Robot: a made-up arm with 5 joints. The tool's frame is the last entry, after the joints. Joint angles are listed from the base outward.
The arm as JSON. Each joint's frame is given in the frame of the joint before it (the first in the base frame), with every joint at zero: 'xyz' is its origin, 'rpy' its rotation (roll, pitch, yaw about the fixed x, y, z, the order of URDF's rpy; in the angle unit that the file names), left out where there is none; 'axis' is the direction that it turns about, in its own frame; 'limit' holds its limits. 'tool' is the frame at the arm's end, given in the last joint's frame.
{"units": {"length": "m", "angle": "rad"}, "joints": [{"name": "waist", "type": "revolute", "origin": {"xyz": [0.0, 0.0, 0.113], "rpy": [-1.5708, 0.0, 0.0]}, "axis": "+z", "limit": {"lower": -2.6, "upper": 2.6}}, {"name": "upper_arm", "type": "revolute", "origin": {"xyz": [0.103, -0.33, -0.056], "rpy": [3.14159, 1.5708, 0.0]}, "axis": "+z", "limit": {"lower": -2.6, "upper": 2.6}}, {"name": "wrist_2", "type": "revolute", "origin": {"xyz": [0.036, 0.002, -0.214], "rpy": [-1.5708, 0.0, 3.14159]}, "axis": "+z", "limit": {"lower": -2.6, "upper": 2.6}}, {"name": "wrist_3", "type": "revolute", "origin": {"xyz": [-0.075, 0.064, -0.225], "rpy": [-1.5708, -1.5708, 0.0]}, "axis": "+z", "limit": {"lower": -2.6, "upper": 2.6}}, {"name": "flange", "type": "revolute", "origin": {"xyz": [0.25, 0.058, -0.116], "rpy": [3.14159, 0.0, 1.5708]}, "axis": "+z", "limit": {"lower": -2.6, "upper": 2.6}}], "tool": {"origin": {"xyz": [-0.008, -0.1, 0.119], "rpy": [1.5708, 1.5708, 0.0]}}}
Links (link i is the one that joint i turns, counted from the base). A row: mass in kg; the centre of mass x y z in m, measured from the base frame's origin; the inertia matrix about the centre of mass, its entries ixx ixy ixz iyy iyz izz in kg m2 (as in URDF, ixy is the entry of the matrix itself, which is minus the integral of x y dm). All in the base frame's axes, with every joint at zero. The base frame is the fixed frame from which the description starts. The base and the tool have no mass.
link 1: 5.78; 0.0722 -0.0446 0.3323; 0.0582 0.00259 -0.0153 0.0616 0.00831 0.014
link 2: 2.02; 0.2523 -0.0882 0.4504; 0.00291 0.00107 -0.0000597 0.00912 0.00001 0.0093
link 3: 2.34; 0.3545 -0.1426 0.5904; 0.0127 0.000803 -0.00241 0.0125 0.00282 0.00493
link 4: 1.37; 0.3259 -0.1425 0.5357; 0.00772 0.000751 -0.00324 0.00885 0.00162 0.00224
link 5: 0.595; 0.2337 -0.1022 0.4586; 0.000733 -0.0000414 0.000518 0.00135 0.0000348 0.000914
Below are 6 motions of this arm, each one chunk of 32 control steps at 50 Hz.
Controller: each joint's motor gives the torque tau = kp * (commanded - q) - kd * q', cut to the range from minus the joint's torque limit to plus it. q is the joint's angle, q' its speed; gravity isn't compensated. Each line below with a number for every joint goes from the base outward.
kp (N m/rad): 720 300 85 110 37
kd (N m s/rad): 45 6.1 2.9 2.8 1.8
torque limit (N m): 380 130 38 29 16
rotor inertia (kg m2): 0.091 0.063 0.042 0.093 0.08
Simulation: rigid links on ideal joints. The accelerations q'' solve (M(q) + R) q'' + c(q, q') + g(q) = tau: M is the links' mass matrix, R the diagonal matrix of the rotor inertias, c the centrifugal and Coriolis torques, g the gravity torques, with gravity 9.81 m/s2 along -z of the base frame. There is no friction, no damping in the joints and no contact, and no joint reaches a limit. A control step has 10 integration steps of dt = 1/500 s. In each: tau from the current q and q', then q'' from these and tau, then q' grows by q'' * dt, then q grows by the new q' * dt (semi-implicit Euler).
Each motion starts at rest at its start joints. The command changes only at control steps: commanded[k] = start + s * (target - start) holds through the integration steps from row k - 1 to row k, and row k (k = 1, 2, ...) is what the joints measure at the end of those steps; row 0 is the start. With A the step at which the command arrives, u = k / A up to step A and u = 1 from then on. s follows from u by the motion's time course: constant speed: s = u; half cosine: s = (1 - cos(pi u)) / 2; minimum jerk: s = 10 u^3 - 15 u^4 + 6 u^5; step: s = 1 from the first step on.
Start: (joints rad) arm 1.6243 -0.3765 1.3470 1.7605 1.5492
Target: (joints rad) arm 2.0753 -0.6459 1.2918 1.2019 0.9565
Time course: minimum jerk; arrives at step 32
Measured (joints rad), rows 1 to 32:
1: 1.6277 -0.3747 1.3463 1.7629 1.5492
2: 1.6351 -0.3721 1.3444 1.7657 1.5494
3: 1.6444 -0.3710 1.3418 1.7652 1.5496
4: 1.6542 -0.3723 1.3394 1.7601 1.5493
5: 1.6639 -0.3759 1.3377 1.7510 1.5478
6: 1.6735 -0.3813 1.3369 1.7389 1.5443
7: 1.6831 -0.3881 1.3367 1.7251 1.5381
8: 1.6930 -0.3957 1.3366 1.7100 1.5288
9: 1.7036 -0.4042 1.3359 1.6939 1.5158
10: 1.7153 -0.4137 1.3345 1.6763 1.4990
11: 1.7285 -0.4243 1.3323 1.6567 1.4783
12: 1.7433 -0.4361 1.3295 1.6346 1.4540
13: 1.7602 -0.4492 1.3263 1.6097 1.4265
14: 1.7791 -0.4634 1.3231 1.5820 1.3962
15: 1.8001 -0.4785 1.3199 1.5516 1.3637
16: 1.8229 -0.4942 1.3170 1.5191 1.3295
17: 1.8474 -0.5103 1.3143 1.4852 1.2943
18: 1.8732 -0.5264 1.3118 1.4507 1.2587
19: 1.8996 -0.5422 1.3094 1.4164 1.2232
20: 1.9263 -0.5575 1.3071 1.3831 1.1884
21: 1.9526 -0.5720 1.3049 1.3516 1.1548
22: 1.9779 -0.5855 1.3027 1.3223 1.1227
23: 2.0019 -0.5978 1.3005 1.2959 1.0927
24: 2.0240 -0.6086 1.2985 1.2727 1.0652
25: 2.0439 -0.6180 1.2965 1.2529 1.0404
26: 2.0614 -0.6256 1.2948 1.2366 1.0186
27: 2.0763 -0.6316 1.2932 1.2238 1.0001
28: 2.0884 -0.6359 1.2919 1.2144 0.9850
29: 2.0979 -0.6386 1.2908 1.2083 0.9733
30: 2.1048 -0.6400 1.2899 1.2051 0.9649
31: 2.1094 -0.6401 1.2893 1.2044 0.9595
32: 2.1119 -0.6395 1.2887 1.2057 0.9567

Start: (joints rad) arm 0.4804 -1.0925 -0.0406 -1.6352 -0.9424
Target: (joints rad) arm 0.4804 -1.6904 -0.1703 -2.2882 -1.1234
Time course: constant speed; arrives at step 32
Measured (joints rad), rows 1 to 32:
1: 0.4832 -1.0988 -0.0425 -1.6405 -0.9429
2: 0.4891 -1.1169 -0.0480 -1.6546 -0.9445
3: 0.4963 -1.1442 -0.0567 -1.6751 -0.9475
4: 0.5042 -1.1755 -0.0669 -1.6974 -0.9519
5: 0.5121 -1.2062 -0.0772 -1.7182 -0.9575
6: 0.5193 -1.2336 -0.0865 -1.7363 -0.9638
7: 0.5253 -1.2569 -0.0942 -1.7526 -0.9704
8: 0.5296 -1.2766 -0.1000 -1.7687 -0.9771
9: 0.5323 -1.2937 -0.1043 -1.7862 -0.9836
10: 0.5335 -1.3094 -0.1073 -1.8059 -0.9899
11: 0.5335 -1.3245 -0.1095 -1.8278 -0.9959
12: 0.5327 -1.3396 -0.1113 -1.8512 -1.0018
13: 0.5316 -1.3552 -0.1133 -1.8753 -1.0076
14: 0.5303 -1.3715 -0.1154 -1.8990 -1.0133
15: 0.5290 -1.3886 -0.1181 -1.9219 -1.0189
16: 0.5280 -1.4065 -0.1212 -1.9435 -1.0246
17: 0.5273 -1.4251 -0.1247 -1.9640 -1.0303
18: 0.5268 -1.4443 -0.1286 -1.9834 -1.0359
19: 0.5265 -1.4638 -0.1327 -2.0023 -1.0415
20: 0.5265 -1.4835 -0.1368 -2.0210 -1.0471
21: 0.5266 -1.5031 -0.1409 -2.0398 -1.0527
22: 0.5268 -1.5225 -0.1450 -2.0589 -1.0583
23: 0.5270 -1.5415 -0.1489 -2.0785 -1.0639
24: 0.5272 -1.5602 -0.1527 -2.0985 -1.0695
25: 0.5273 -1.5786 -0.1564 -2.1189 -1.0751
26: 0.5274 -1.5968 -0.1600 -2.1396 -1.0808
27: 0.5273 -1.6148 -0.1636 -2.1604 -1.0865
28: 0.5272 -1.6328 -0.1673 -2.1813 -1.0922
29: 0.5271 -1.6508 -0.1709 -2.2022 -1.0979
30: 0.5269 -1.6689 -0.1746 -2.2229 -1.1036
31: 0.5268 -1.6872 -0.1784 -2.2434 -1.1093
32: 0.5266 -1.7055 -0.1821 -2.2638 -1.1150

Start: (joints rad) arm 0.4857 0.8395 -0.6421 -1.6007 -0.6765
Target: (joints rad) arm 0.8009 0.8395 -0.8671 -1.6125 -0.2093
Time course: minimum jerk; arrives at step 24
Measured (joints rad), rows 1 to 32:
1: 0.4888 0.8402 -0.6406 -1.5995 -0.6763
2: 0.4957 0.8410 -0.6411 -1.5966 -0.6755
3: 0.5047 0.8412 -0.6469 -1.5928 -0.6739
4: 0.5150 0.8408 -0.6577 -1.5889 -0.6709
5: 0.5263 0.8404 -0.6716 -1.5858 -0.6656
6: 0.5385 0.8403 -0.6869 -1.5840 -0.6573
7: 0.5519 0.8407 -0.7020 -1.5838 -0.6452
8: 0.5664 0.8415 -0.7165 -1.5851 -0.6289
9: 0.5822 0.8423 -0.7303 -1.5876 -0.6080
10: 0.5995 0.8430 -0.7438 -1.5909 -0.5826
11: 0.6184 0.8433 -0.7576 -1.5942 -0.5530
12: 0.6388 0.8433 -0.7721 -1.5973 -0.5199
13: 0.6607 0.8430 -0.7878 -1.5997 -0.4841
14: 0.6839 0.8425 -0.8049 -1.6013 -0.4466
15: 0.7081 0.8422 -0.8235 -1.6020 -0.4085
16: 0.7329 0.8421 -0.8433 -1.6022 -0.3710
17: 0.7577 0.8423 -0.8639 -1.6018 -0.3351
18: 0.7819 0.8429 -0.8846 -1.6012 -0.3019
19: 0.8049 0.8439 -0.9046 -1.6004 -0.2723
20: 0.8261 0.8452 -0.9233 -1.5995 -0.2470
21: 0.8449 0.8466 -0.9397 -1.5986 -0.2265
22: 0.8607 0.8480 -0.9532 -1.5977 -0.2110
23: 0.8734 0.8492 -0.9632 -1.5970 -0.2006
24: 0.8827 0.8501 -0.9694 -1.5965 -0.1946
25: 0.8889 0.8504 -0.9716 -1.5963 -0.1924
26: 0.8921 0.8502 -0.9700 -1.5966 -0.1929
27: 0.8929 0.8494 -0.9653 -1.5974 -0.1951
28: 0.8918 0.8482 -0.9580 -1.5985 -0.1981
29: 0.8892 0.8468 -0.9493 -1.5998 -0.2012
30: 0.8857 0.8453 -0.9400 -1.6010 -0.2039
31: 0.8818 0.8439 -0.9309 -1.6020 -0.2060
32: 0.8777 0.8429 -0.9229 -1.6027 -0.2075

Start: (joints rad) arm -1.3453 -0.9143 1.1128 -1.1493 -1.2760
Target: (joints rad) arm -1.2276 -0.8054 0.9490 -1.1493 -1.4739
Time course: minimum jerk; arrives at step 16
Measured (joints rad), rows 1 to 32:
1: -1.3489 -0.9182 1.1138 -1.1502 -1.2762
2: -1.3557 -0.9228 1.1161 -1.1525 -1.2772
3: -1.3624 -0.9227 1.1187 -1.1555 -1.2797
4: -1.3674 -0.9165 1.1206 -1.1587 -1.2841
5: -1.3698 -0.9057 1.1207 -1.1617 -1.2911
6: -1.3693 -0.8924 1.1179 -1.1640 -1.3012
7: -1.3658 -0.8782 1.1113 -1.1656 -1.3149
8: -1.3593 -0.8643 1.1004 -1.1662 -1.3320
9: -1.3504 -0.8513 1.0851 -1.1659 -1.3522
10: -1.3394 -0.8398 1.0662 -1.1650 -1.3745
11: -1.3270 -0.8300 1.0450 -1.1636 -1.3978
12: -1.3142 -0.8225 1.0231 -1.1621 -1.4208
13: -1.3016 -0.8174 1.0022 -1.1607 -1.4419
14: -1.2900 -0.8149 0.9840 -1.1595 -1.4601
15: -1.2802 -0.8147 0.9697 -1.1585 -1.4742
16: -1.2723 -0.8161 0.9599 -1.1576 -1.4839
17: -1.2665 -0.8179 0.9546 -1.1569 -1.4894
18: -1.2626 -0.8192 0.9533 -1.1562 -1.4915
19: -1.2602 -0.8194 0.9551 -1.1557 -1.4910
20: -1.2591 -0.8186 0.9589 -1.1554 -1.4891
21: -1.2590 -0.8171 0.9639 -1.1556 -1.4864
22: -1.2595 -0.8155 0.9691 -1.1561 -1.4837
23: -1.2604 -0.8141 0.9738 -1.1568 -1.4813
24: -1.2615 -0.8131 0.9776 -1.1576 -1.4795
25: -1.2625 -0.8126 0.9802 -1.1584 -1.4784
26: -1.2634 -0.8124 0.9815 -1.1589 -1.4778
27: -1.2640 -0.8125 0.9818 -1.1591 -1.4777
28: -1.2644 -0.8127 0.9813 -1.1592 -1.4779
29: -1.2646 -0.8130 0.9802 -1.1590 -1.4783
30: -1.2646 -0.8134 0.9789 -1.1587 -1.4788
31: -1.2645 -0.8136 0.9777 -1.1585 -1.4792
32: -1.2643 -0.8139 0.9766 -1.1582 -1.4796

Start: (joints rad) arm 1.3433 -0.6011 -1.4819 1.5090 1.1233
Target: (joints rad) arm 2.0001 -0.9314 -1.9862 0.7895 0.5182
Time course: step
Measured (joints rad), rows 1 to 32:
1: 1.3825 -0.6380 -1.5647 1.4771 1.0882
2: 1.4794 -0.7215 -1.7278 1.3993 0.9928
3: 1.6078 -0.8179 -1.8931 1.2858 0.8630
4: 1.7440 -0.8987 -2.0178 1.1275 0.7267
5: 1.8682 -0.9552 -2.0800 0.9394 0.6055
6: 1.9682 -0.9870 -2.0793 0.7597 0.5119
7: 2.0398 -0.9944 -2.0377 0.6217 0.4501
8: 2.0848 -0.9841 -1.9882 0.5380 0.4182
9: 2.1078 -0.9678 -1.9554 0.5130 0.4101
10: 2.1144 -0.9537 -1.9450 0.5470 0.4186
11: 2.1092 -0.9432 -1.9485 0.6196 0.4369
12: 2.0962 -0.9346 -1.9567 0.7041 0.4594
13: 2.0794 -0.9263 -1.9650 0.7792 0.4819
14: 2.0620 -0.9183 -1.9718 0.8323 0.5012
15: 2.0462 -0.9118 -1.9771 0.8592 0.5158
16: 2.0335 -0.9081 -1.9806 0.8624 0.5252
17: 2.0245 -0.9081 -1.9828 0.8487 0.5298
18: 2.0191 -0.9109 -1.9840 0.8261 0.5305
19: 2.0170 -0.9153 -1.9847 0.8019 0.5285
20: 2.0176 -0.9195 -1.9849 0.7815 0.5249
21: 2.0198 -0.9227 -1.9846 0.7679 0.5207
22: 2.0229 -0.9245 -1.9840 0.7616 0.5168
23: 2.0260 -0.9251 -1.9830 0.7616 0.5135
24: 2.0287 -0.9250 -1.9818 0.7659 0.5111
25: 2.0306 -0.9245 -1.9808 0.7721 0.5097
26: 2.0318 -0.9238 -1.9799 0.7784 0.5092
27: 2.0323 -0.9232 -1.9795 0.7833 0.5094
28: 2.0323 -0.9226 -1.9793 0.7863 0.5100
29: 2.0320 -0.9223 -1.9794 0.7874 0.5107
30: 2.0316 -0.9221 -1.9797 0.7869 0.5115
31: 2.0311 -0.9220 -1.9801 0.7855 0.5121
32: 2.0307 -0.9221 -1.9805 0.7838 0.5126

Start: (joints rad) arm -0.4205 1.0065 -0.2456 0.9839 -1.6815
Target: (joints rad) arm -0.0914 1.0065 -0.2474 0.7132 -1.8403
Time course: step
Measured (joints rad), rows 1 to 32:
1: -0.3987 0.9975 -0.2400 0.9510 -1.6951
2: -0.3502 0.9883 -0.2311 0.8767 -1.7252
3: -0.2895 0.9899 -0.2258 0.7885 -1.7618
4: -0.2267 1.0004 -0.2289 0.7099 -1.7975
5: -0.1687 1.0131 -0.2410 0.6559 -1.8276
6: -0.1197 1.0229 -0.2575 0.6319 -1.8496
7: -0.0814 1.0286 -0.2718 0.6344 -1.8631
8: -0.0540 1.0311 -0.2796 0.6549 -1.8691
9: -0.0367 1.0315 -0.2802 0.6833 -1.8697
10: -0.0279 1.0305 -0.2757 0.7110 -1.8668
11: -0.0257 1.0285 -0.2688 0.7319 -1.8622
12: -0.0281 1.0259 -0.2617 0.7434 -1.8572
13: -0.0334 1.0232 -0.2559 0.7457 -1.8526
14: -0.0399 1.0207 -0.2520 0.7409 -1.8488
15: -0.0466 1.0188 -0.2500 0.7323 -1.8462
16: -0.0528 1.0176 -0.2493 0.7230 -1.8445
17: -0.0579 1.0169 -0.2496 0.7152 -1.8437
18: -0.0617 1.0168 -0.2503 0.7104 -1.8435
19: -0.0644 1.0169 -0.2510 0.7087 -1.8437
20: -0.0660 1.0173 -0.2515 0.7097 -1.8441
21: -0.0667 1.0177 -0.2518 0.7123 -1.8447
22: -0.0667 1.0181 -0.2519 0.7155 -1.8453
23: -0.0663 1.0185 -0.2519 0.7183 -1.8458
24: -0.0657 1.0188 -0.2519 0.7203 -1.8462
25: -0.0650 1.0191 -0.2520 0.7211 -1.8465
26: -0.0643 1.0192 -0.2521 0.7211 -1.8466
27: -0.0637 1.0192 -0.2522 0.7203 -1.8467
28: -0.0632 1.0192 -0.2524 0.7192 -1.8467
29: -0.0629 1.0192 -0.2526 0.7182 -1.8466
30: -0.0626 1.0191 -0.2527 0.7174 -1.8465
31: -0.0625 1.0191 -0.2528 0.7170 -1.8465
32: -0.0624 1.0190 -0.2528 0.7169 -1.8464

